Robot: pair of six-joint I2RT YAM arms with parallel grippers.
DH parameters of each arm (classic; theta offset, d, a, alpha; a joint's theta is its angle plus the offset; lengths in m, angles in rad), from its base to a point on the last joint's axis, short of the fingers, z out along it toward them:
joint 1: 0 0.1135 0.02 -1.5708
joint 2: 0 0 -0.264 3.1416
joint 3: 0.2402 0 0.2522 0
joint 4: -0.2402 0 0.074 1.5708
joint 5: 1.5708 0 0 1.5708
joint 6: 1.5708 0.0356 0 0
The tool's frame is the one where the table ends.
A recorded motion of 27 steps. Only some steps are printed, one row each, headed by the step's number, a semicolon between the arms.
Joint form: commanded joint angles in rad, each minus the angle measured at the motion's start. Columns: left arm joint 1, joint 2, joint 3, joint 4, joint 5, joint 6; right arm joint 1, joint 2, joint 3, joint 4, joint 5, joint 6.
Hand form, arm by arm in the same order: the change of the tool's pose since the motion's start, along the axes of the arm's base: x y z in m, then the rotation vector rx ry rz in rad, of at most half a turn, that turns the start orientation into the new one. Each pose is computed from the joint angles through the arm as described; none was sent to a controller.
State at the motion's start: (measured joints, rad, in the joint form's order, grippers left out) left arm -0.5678 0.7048 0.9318 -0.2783 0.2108 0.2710; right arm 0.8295 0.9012 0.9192 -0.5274 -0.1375 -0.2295
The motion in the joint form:
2: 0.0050 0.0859 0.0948 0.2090 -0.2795 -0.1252; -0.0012 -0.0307 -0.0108 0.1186 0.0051 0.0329
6: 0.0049 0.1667 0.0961 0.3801 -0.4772 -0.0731; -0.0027 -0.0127 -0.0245 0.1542 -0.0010 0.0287
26: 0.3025 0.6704 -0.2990 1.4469 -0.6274 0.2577; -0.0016 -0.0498 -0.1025 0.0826 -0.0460 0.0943
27: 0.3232 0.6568 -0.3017 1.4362 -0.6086 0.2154; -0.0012 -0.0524 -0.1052 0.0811 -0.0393 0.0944
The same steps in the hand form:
2: 0.0173 0.0017 0.0424 -0.2305 -0.0993 0.2769; -0.0005 -0.0011 0.0134 0.1173 -0.0704 -0.0197
6: 0.0388 -0.0037 0.0481 -0.2677 -0.1920 0.4735; 0.0036 0.0031 0.0091 0.1197 -0.0743 -0.0139
26: 0.1558 0.0271 -0.0974 -0.0470 -0.4617 0.9640; -0.0048 -0.0033 -0.0184 0.0810 0.0665 -0.0053
27: 0.1549 0.0328 -0.0956 -0.0823 -0.4548 0.9591; -0.0051 -0.0038 -0.0190 0.0780 0.0651 -0.0110

